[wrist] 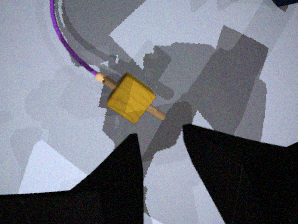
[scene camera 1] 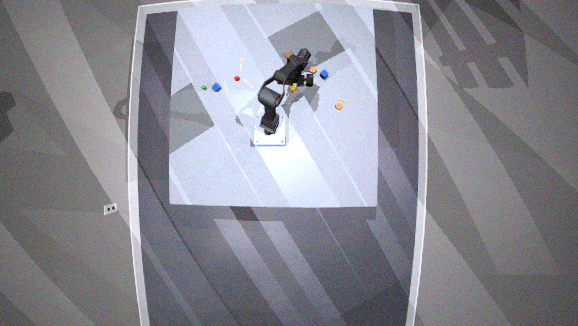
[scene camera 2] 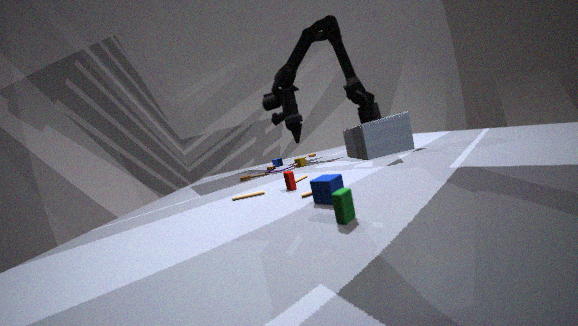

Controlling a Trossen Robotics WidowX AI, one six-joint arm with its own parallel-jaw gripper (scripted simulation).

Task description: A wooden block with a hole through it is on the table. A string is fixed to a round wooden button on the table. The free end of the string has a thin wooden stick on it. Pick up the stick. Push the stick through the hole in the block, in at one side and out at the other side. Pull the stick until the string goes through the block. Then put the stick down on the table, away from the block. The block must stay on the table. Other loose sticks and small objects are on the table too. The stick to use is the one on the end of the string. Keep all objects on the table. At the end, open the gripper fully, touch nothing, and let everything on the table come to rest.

Scene:
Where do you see a blue cube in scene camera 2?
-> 322, 187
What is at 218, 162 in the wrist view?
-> My gripper.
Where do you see a yellow wooden block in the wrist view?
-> At 130, 99

